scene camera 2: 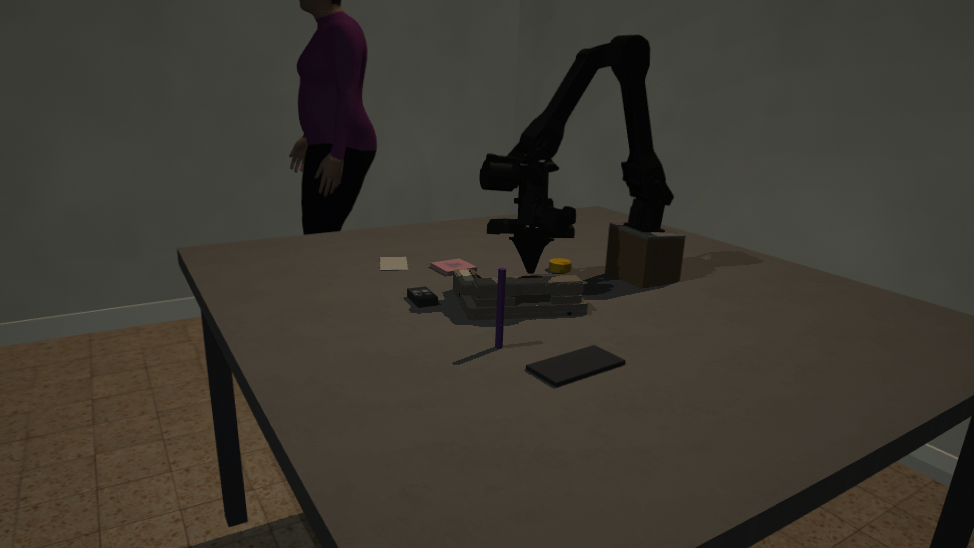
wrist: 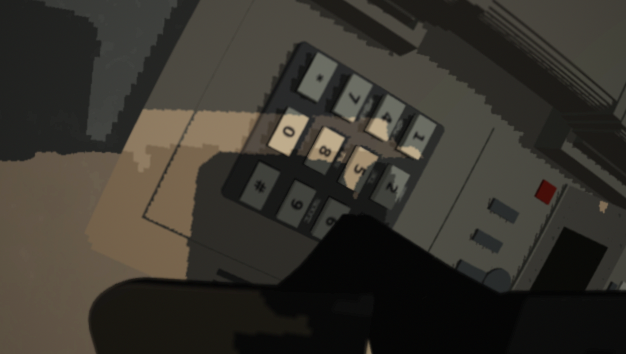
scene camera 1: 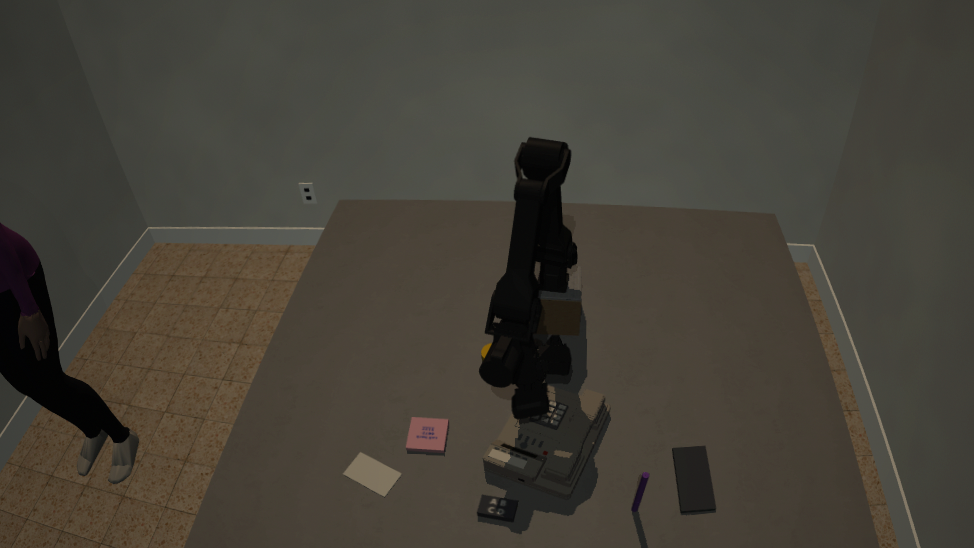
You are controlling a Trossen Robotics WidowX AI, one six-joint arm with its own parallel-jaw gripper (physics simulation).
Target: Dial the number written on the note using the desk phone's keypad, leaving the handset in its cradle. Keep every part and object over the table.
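Seen in the pictures: gripper, between the fingertips: (scene camera 2: 530,273) (wrist: 354,228); arm's base, origin of its link: (scene camera 2: 644,228) (scene camera 1: 552,282).
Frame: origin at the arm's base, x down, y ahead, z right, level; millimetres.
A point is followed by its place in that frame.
The grey desk phone (scene camera 1: 575,423) (scene camera 2: 524,310) @(y 359, x 94, z -124 mm) (wrist: 455,185) lies on the table. Its handset (scene camera 1: 562,462) @(y 410, x 49, z -78 mm) (scene camera 2: 521,286) @(y 358, x 55, z -108 mm) rests in the cradle. My gripper (scene camera 1: 529,413) @(y 285, x 66, z -15 mm) (scene camera 2: 531,271) @(y 285, x 66, z -15 mm) (wrist: 354,228) @(y 285, x 66, z -15 mm) is shut and empty, pointing down low over the keypad (scene camera 1: 555,413) @(y 280, x 83, z -47 mm) (wrist: 325,150) @(y 273, x 79, z -36 mm). In the wrist view the fingertips cover the 3 key and the edge of the 6 key; the 2 and 5 keys show just beyond. Whether the tip touches a key cannot be told. The pink note pad (scene camera 1: 427,434) @(y 361, x 99, z 189 mm) (scene camera 2: 452,265) @(y 363, x 99, z 186 mm) bears writing too small to read.
A cream card (scene camera 1: 371,473) @(y 467, x 108, z 273 mm) (scene camera 2: 393,263) @(y 469, x 108, z 270 mm) lies beside the pad. A black lettered block (scene camera 1: 497,508) @(y 499, x 93, z 22 mm) (scene camera 2: 422,297) @(y 504, x 93, z -1 mm), upright purple stick (scene camera 1: 640,492) @(y 465, x 30, z -219 mm) (scene camera 2: 500,306) @(y 462, x 38, z -225 mm) and dark slab (scene camera 1: 693,479) @(y 389, x 102, z -326 mm) (scene camera 2: 575,366) @(y 394, x 102, z -338 mm) are near the phone. A yellow disc (scene camera 1: 486,352) @(y 140, x 90, z 120 mm) (scene camera 2: 559,265) @(y 152, x 92, z 87 mm) lies behind it.
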